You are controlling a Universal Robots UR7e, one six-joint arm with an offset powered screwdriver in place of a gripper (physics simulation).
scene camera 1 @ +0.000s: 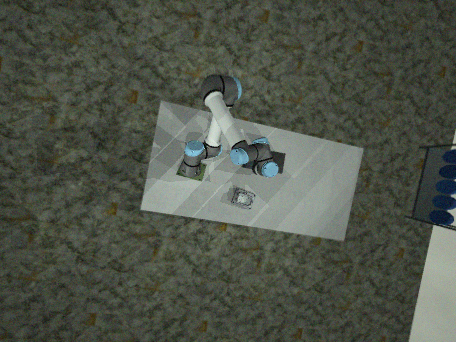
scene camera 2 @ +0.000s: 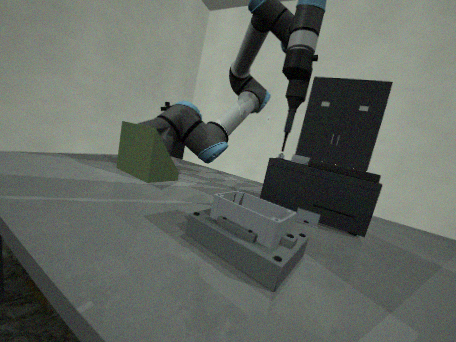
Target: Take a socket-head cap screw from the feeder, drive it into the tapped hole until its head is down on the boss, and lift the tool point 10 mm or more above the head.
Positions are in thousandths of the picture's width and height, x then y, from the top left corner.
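Note:
There is a dark feeder box (scene camera 2: 637,554) that I can see.

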